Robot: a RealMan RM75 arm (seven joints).
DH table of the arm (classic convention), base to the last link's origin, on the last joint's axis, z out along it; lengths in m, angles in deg. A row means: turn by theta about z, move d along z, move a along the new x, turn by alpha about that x. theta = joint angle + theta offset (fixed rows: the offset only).
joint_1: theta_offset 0  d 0.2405  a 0  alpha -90
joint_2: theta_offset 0  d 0  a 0  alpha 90
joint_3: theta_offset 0  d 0.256  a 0  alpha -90
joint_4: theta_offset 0  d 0  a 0  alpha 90
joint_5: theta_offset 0  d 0.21  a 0  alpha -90
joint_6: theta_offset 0  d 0  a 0  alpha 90
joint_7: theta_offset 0  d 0.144  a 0  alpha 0
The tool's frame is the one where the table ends.
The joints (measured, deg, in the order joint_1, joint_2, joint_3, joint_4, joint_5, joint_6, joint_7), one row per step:
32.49, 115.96, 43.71, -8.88, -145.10, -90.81, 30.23
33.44, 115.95, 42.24, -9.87, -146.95, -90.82, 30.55
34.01, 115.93, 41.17, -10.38, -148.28, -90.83, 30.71
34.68, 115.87, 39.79, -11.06, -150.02, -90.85, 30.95
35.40, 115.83, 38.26, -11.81, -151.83, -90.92, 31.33
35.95, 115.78, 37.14, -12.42, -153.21, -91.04, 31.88
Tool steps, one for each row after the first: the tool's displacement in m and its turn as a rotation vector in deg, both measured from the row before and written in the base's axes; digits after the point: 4 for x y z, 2 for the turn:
-0.0037, 0.0015, -0.0049, -2.69, -2.00, 1.52
-0.0025, 0.0005, -0.0037, -1.91, -1.39, 1.11
-0.0024, 0.0001, -0.0044, -2.46, -1.85, 1.34
-0.0024, -0.0001, -0.0045, -2.68, -1.90, 1.40
-0.0015, -0.0002, -0.0029, -2.11, -1.28, 0.94

